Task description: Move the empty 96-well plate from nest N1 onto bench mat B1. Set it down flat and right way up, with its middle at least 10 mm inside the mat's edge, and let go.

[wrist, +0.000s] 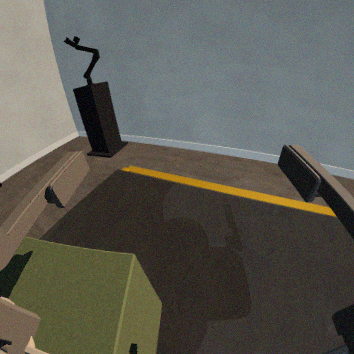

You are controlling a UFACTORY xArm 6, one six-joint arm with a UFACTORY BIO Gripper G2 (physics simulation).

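Frame: origin at the arm's base, x ahead, y left, z up, level; millimetres.
Seen in the pictures: hand, its tool point: (182,173).
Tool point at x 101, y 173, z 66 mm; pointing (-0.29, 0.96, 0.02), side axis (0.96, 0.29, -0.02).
A point is followed by its place in that frame.
My gripper (189,173) {x 101, y 173, z 66 mm} is open, its two fingers far apart at the left and right of the wrist view, with nothing between them. The 96-well plate, nest N1 and bench mat B1 do not show in the wrist view. The gripper's distance from them cannot be told from this view.
A green box-shaped block (72,292) {x 42, y 95, z 10 mm} stands at the lower left, partly behind the left finger. A dark floor area (285,260) {x 248, y 244, z -135 mm} has a yellow line (240,192) along its far side. A black pedestal (102,120) with a thin jointed arm stands near the blue-grey wall (215,75).
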